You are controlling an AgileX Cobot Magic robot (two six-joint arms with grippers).
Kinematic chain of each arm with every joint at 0, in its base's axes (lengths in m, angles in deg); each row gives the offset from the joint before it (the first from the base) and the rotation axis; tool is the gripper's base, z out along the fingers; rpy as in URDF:
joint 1: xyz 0 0 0.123 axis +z
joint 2: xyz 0 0 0 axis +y
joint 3: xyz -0.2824 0 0.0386 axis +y
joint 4: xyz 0.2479 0 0.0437 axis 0.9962 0 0.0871
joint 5: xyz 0 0 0 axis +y
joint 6: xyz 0.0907 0 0.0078 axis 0.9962 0 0.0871
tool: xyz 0 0 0 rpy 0 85 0
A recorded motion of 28 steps. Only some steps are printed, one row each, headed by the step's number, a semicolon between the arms.
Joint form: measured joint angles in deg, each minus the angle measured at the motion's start. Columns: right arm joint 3, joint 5, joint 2, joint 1, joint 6, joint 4; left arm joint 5, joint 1, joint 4, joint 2, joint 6, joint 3.
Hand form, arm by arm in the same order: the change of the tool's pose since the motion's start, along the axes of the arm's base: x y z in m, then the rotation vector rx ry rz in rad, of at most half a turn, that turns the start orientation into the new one. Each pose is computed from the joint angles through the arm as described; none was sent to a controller.
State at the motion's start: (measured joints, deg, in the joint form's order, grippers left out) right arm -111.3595 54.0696 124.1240 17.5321 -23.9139 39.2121; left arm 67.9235 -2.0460 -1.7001 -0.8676 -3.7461 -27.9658
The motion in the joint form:
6: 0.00 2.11 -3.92 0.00 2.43 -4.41; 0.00 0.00 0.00 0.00 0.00 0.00
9: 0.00 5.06 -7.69 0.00 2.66 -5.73; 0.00 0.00 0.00 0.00 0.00 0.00
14: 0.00 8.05 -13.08 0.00 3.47 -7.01; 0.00 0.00 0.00 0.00 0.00 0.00
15: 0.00 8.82 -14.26 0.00 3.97 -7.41; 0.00 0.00 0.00 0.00 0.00 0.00
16: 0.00 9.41 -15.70 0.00 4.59 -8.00; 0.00 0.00 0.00 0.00 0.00 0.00
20: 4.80 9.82 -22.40 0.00 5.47 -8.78; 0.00 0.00 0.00 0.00 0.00 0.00
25: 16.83 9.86 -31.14 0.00 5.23 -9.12; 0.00 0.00 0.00 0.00 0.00 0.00
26: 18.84 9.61 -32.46 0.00 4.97 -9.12; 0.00 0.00 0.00 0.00 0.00 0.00
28: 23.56 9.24 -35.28 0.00 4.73 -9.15; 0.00 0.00 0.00 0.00 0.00 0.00
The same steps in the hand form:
6: -0.0119 -0.0074 0.0282 -0.0451 -0.0332 -0.0003; 0.0000 0.0000 0.0000 0.0000 0.0000 0.0000
9: -0.0269 -0.0122 0.0559 -0.0573 -0.0601 0.0261; 0.0000 0.0000 0.0000 0.0000 0.0000 0.0000
14: -0.0496 -0.0196 0.0947 -0.0597 -0.1069 0.0421; 0.0000 0.0000 0.0000 0.0000 0.0000 0.0000
15: -0.0551 -0.0215 0.1027 -0.0611 -0.1127 0.0423; 0.0000 0.0000 0.0000 0.0000 0.0000 0.0000
16: -0.0615 -0.0241 0.1125 -0.0630 -0.1248 0.0385; 0.0000 0.0000 0.0000 0.0000 0.0000 0.0000
20: -0.0909 -0.0342 0.1343 -0.0632 -0.1452 0.0287; 0.0000 0.0000 0.0000 0.0000 0.0000 0.0000
25: -0.1312 -0.0473 0.1285 -0.0869 -0.0939 0.0345; 0.0000 0.0000 0.0000 0.0000 0.0000 0.0000
26: -0.1372 -0.0493 0.1263 -0.0906 -0.0886 0.0360; 0.0000 0.0000 0.0000 0.0000 0.0000 0.0000
28: -0.1506 -0.0537 0.1187 -0.1002 -0.0647 0.0373; 0.0000 0.0000 0.0000 0.0000 0.0000 0.0000

